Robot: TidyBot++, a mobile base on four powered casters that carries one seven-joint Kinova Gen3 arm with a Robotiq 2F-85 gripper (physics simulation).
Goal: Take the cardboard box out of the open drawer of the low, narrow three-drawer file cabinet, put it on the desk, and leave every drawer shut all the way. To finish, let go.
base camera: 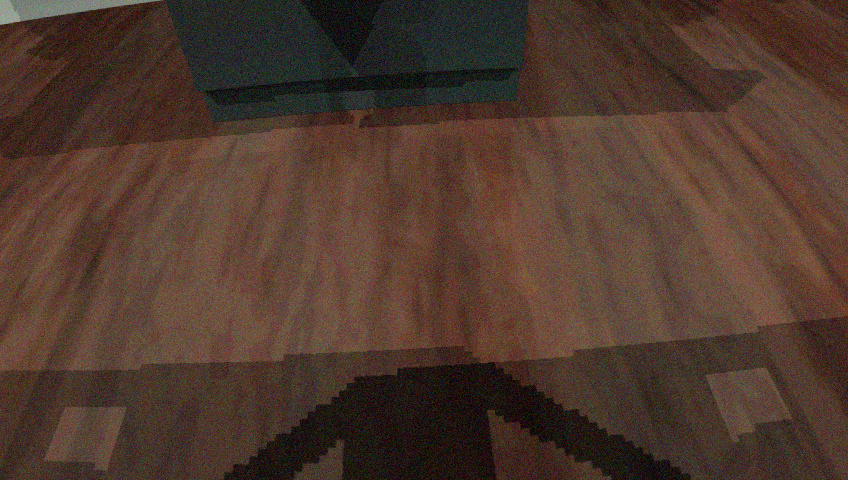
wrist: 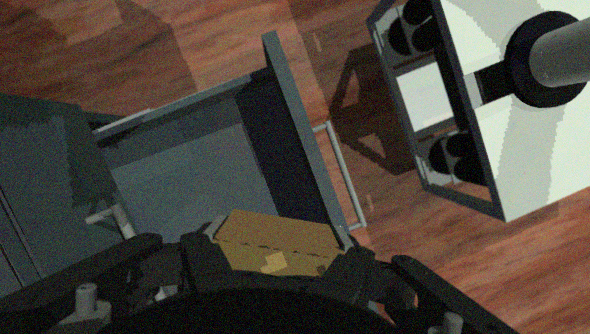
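Observation:
My gripper [wrist: 279, 235] is shut on the cardboard box [wrist: 280, 235], a tan box gripped by its two sides at the bottom of the wrist view. It hangs above the open drawer [wrist: 190, 175], which is pulled out and shows a bare grey floor, with its front panel and bar handle [wrist: 345, 175] to the right. The dark teal file cabinet [wrist: 35, 165] [base camera: 267, 53] is at the left in the wrist view and at the top in the base camera view. The desk cannot be made out in either view.
The robot's white-topped mobile base [wrist: 530, 165] stands beyond the drawer handle, at the right in the wrist view, with a gap of wooden floor [wrist: 425, 220] [base camera: 416, 237] between. The open drawer juts out toward the base.

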